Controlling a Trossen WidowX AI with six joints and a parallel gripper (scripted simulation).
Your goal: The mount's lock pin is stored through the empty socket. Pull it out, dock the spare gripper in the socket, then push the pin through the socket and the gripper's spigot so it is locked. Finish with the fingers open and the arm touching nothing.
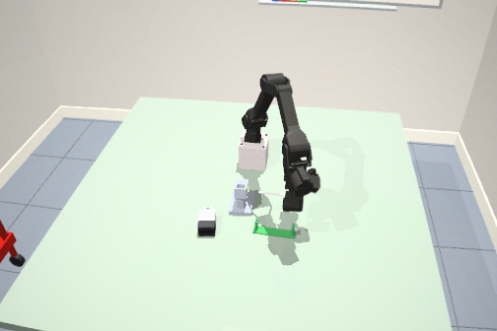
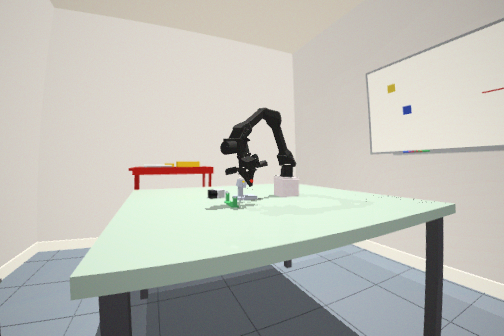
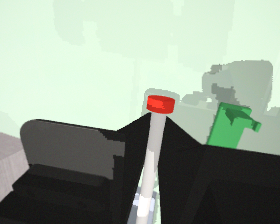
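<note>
Now: gripper tip 7 cm to the left of the green rack, 7 cm short of it and 6 cm above it. From my gripper tip the other things lie so: spare gripper (30 cm to the right, 6 cm below, 5 cm ahead); grey-blue mount (19 cm to the right, 5 cm behind, 3 cm below).
</note>
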